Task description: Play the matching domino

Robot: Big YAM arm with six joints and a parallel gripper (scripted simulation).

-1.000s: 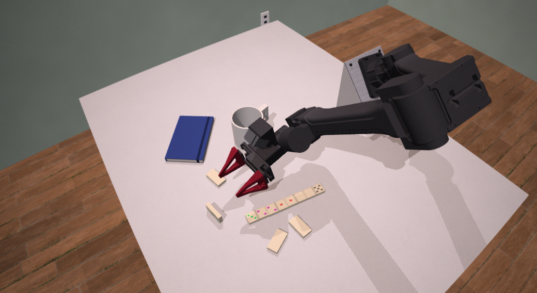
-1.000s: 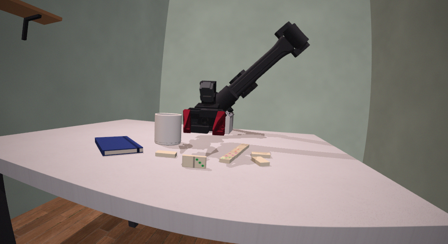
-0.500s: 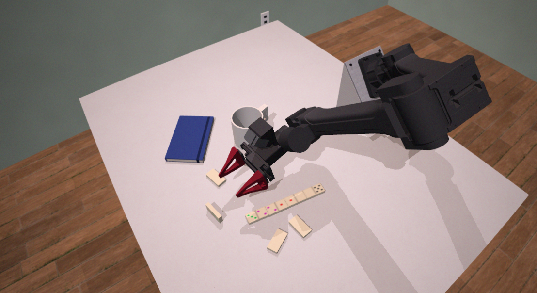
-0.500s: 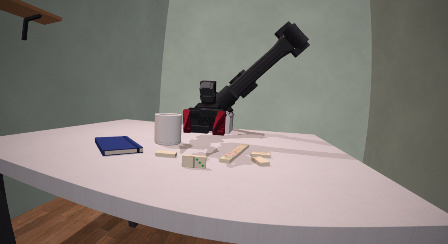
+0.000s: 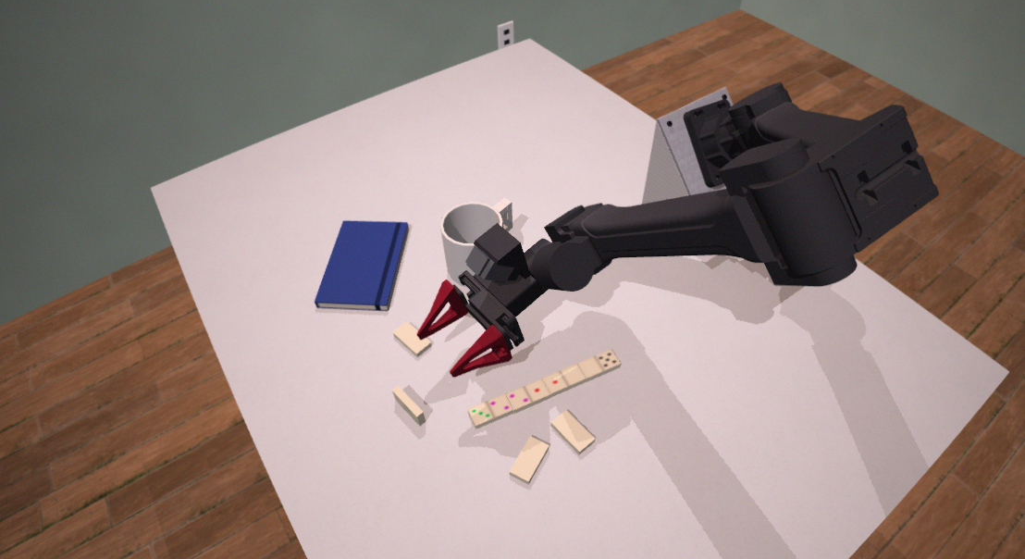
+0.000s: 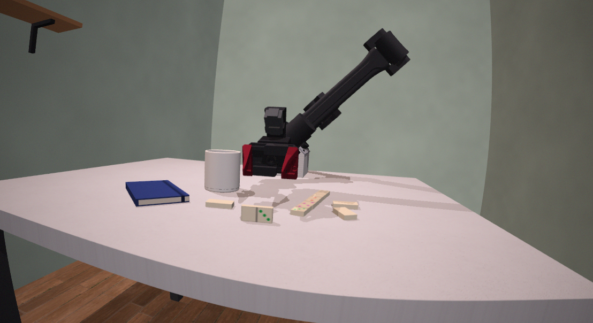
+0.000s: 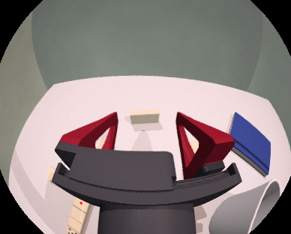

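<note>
Now: hand 6 cm short of the domino, 6 cm above it and 1 cm to the right of it. The rest, counted from my hand: white mug 16 cm to the right, 14 cm behind, 3 cm below; then blue notebook 26 cm to the right, 7 cm below, 1 cm ahead.
</note>
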